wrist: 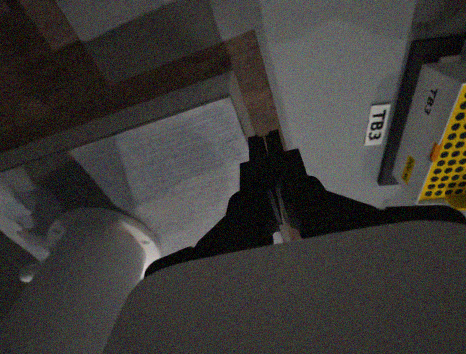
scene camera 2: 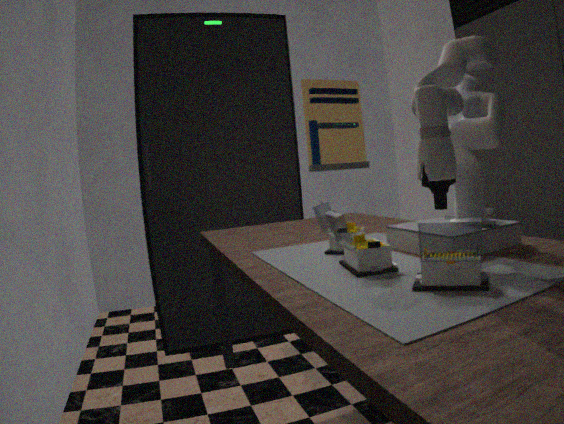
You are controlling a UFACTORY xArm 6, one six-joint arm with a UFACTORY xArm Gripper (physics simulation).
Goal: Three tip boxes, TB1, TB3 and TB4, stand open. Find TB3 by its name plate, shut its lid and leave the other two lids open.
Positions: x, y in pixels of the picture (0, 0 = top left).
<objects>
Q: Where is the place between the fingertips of the gripper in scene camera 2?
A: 441, 209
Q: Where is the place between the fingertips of the gripper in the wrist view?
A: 269, 155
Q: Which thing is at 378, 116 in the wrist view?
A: A name plate.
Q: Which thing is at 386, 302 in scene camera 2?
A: A grey mat.
</objects>
